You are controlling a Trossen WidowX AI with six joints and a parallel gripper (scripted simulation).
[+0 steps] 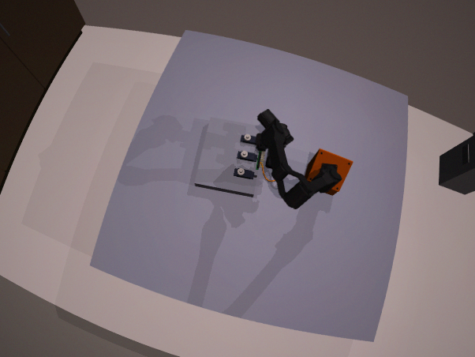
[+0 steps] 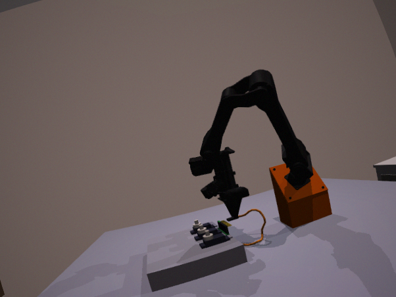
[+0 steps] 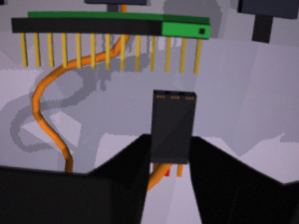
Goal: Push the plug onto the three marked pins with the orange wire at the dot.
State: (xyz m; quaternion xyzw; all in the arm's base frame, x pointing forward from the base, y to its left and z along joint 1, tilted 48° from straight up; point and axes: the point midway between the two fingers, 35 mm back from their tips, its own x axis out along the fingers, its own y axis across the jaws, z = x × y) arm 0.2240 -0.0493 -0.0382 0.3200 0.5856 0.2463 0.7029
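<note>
Right now my gripper tip is 5 cm short of the bright green band. From my gripper tip the other things lie so: grey printed holder 21 cm ahead, 5 cm below, 2 cm to the left; then dark dot 5 cm ahead, 1 cm to the right.
</note>
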